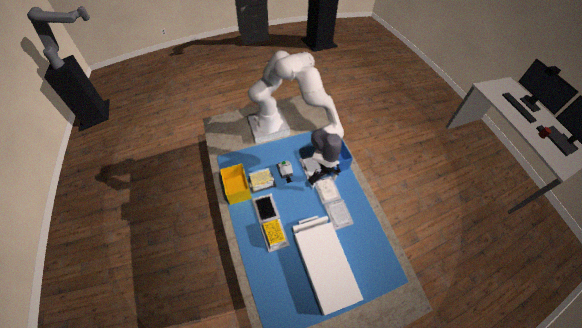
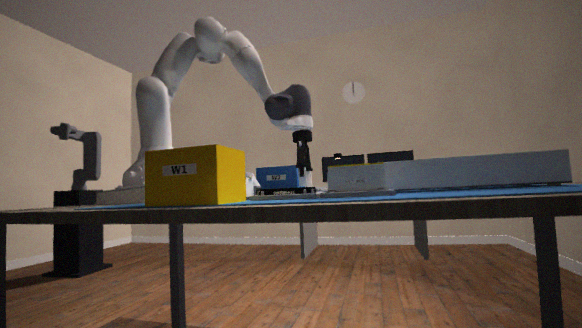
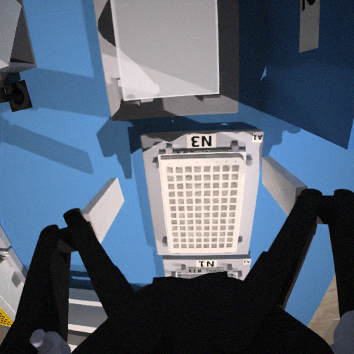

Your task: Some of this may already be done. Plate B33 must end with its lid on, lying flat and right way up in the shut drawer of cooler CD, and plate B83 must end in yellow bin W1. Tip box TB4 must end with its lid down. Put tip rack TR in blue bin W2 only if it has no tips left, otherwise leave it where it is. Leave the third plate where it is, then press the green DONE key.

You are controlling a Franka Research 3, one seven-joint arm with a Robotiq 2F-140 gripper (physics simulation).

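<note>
My gripper (image 1: pixel 325 175) (image 2: pixel 304 176) (image 3: pixel 189 179) is open, its fingers apart on either side of a cream plate (image 1: pixel 327 190) (image 3: pixel 202 200) in nest N3 (image 3: pixel 154 225), touching neither side visibly. Another pale plate (image 1: pixel 341 213) lies in nest N1 (image 3: pixel 172 262); its small label seems to read B33. A flat white lid-like panel (image 1: pixel 311 166) (image 3: pixel 167 50) lies on a grey base. Yellow bin W1 (image 1: pixel 235 183) (image 2: pixel 195 175), blue bin W2 (image 1: pixel 345 156) (image 2: pixel 278 177) (image 3: pixel 305 85) and cooler CD (image 1: pixel 330 270) (image 2: pixel 480 168) are on the table. The green key (image 1: pixel 283 163) is on a small grey unit.
A cream box with yellowish top (image 1: pixel 261 179) stands beside W1. A black-topped item (image 1: pixel 266 207) and a yellow-topped rack (image 1: pixel 274 233) (image 2: pixel 355 176) stand in line nearer the cooler; their labels are unreadable. The cooler's handle (image 1: pixel 308 219) faces the nests. A dark fitting (image 3: pixel 20 95) juts from the key unit.
</note>
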